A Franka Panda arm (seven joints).
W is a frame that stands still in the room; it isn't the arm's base.
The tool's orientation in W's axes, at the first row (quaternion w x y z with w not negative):
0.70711, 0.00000, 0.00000, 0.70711
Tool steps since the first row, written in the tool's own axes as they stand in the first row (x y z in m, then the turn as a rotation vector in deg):
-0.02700, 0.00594, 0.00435, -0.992, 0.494, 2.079
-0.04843, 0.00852, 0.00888, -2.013, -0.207, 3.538
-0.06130, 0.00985, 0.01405, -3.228, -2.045, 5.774
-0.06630, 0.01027, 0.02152, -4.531, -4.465, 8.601
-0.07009, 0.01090, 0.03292, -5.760, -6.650, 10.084
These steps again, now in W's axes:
-0.00594, -0.02700, 0.00435, -0.494, -0.992, 2.079
-0.00852, -0.04843, 0.00888, 0.207, -2.013, 3.538
-0.00985, -0.06130, 0.01405, 2.045, -3.228, 5.774
-0.01027, -0.06630, 0.02152, 4.465, -4.531, 8.601
-0.01090, -0.07009, 0.03292, 6.650, -5.760, 10.084

